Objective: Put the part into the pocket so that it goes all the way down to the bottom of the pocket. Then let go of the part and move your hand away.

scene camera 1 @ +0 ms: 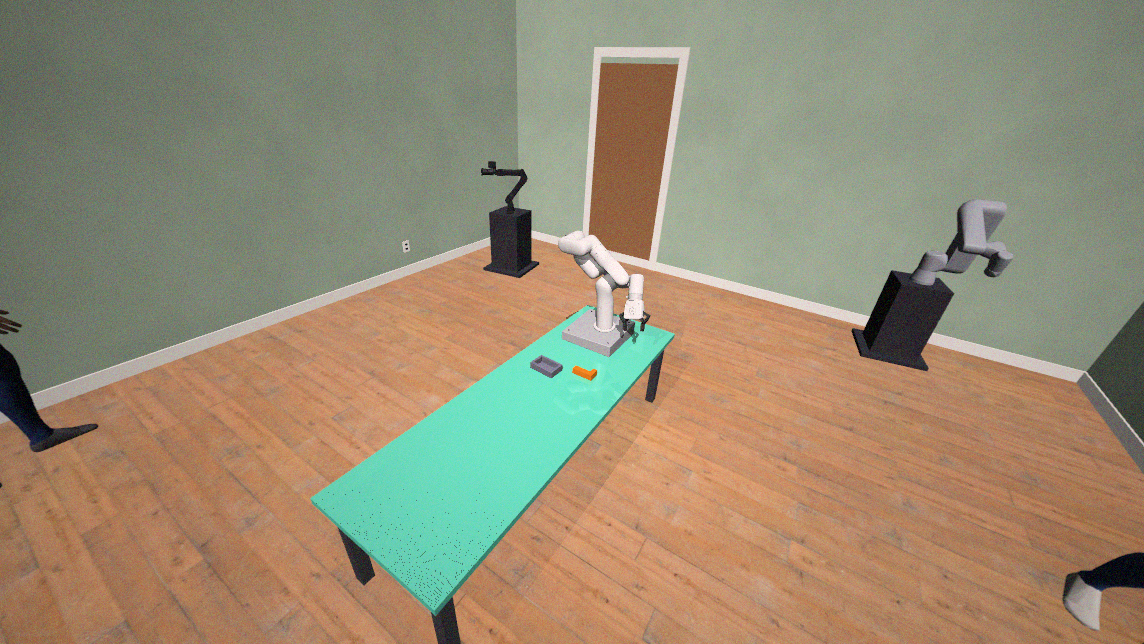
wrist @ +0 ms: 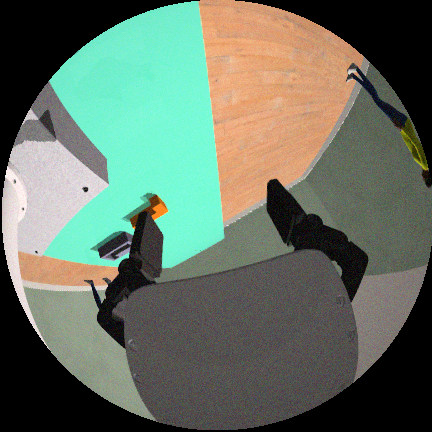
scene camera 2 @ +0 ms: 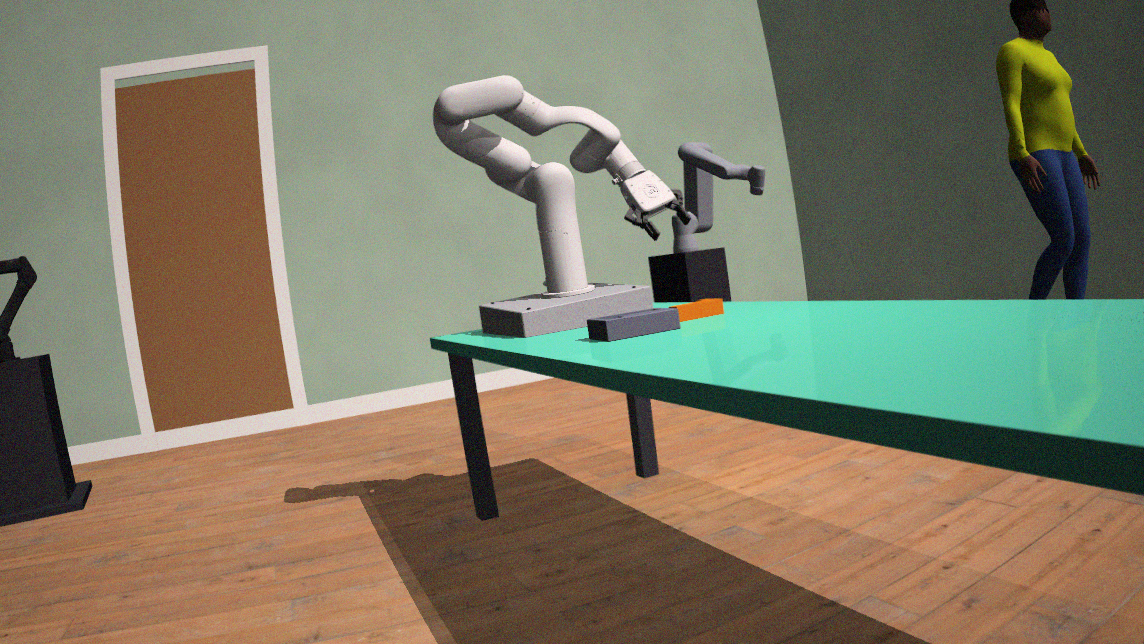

Scene:
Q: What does the gripper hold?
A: Nothing.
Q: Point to a grey pocket block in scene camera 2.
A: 638, 323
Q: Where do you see an orange L-shaped part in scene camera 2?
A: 703, 308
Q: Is the gripper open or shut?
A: Open.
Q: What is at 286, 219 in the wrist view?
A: The gripper.

